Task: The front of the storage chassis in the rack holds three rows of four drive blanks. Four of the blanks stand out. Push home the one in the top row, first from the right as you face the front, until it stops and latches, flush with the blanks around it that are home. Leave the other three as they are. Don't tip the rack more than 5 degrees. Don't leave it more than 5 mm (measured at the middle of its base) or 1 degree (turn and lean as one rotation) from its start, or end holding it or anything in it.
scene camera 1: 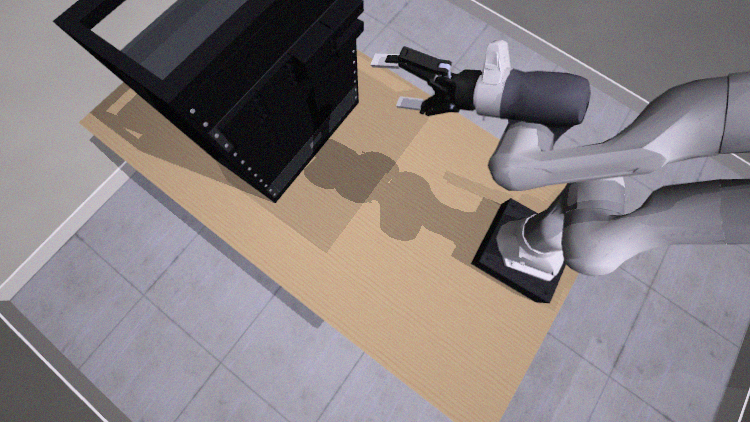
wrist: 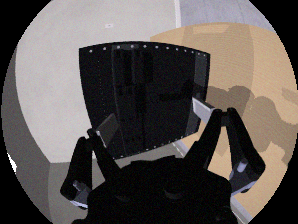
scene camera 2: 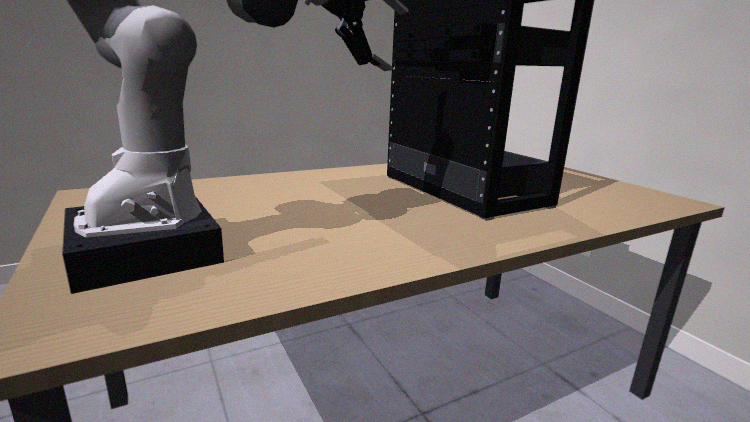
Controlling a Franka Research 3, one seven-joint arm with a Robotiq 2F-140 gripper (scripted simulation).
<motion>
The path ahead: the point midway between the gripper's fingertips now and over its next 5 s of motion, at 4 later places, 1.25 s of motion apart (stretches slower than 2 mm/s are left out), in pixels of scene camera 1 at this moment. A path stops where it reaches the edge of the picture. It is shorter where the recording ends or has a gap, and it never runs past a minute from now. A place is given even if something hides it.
The gripper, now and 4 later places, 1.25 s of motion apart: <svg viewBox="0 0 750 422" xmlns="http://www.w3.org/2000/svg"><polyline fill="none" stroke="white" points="387,83 388,79 386,73 331,72 326,64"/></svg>
</motion>
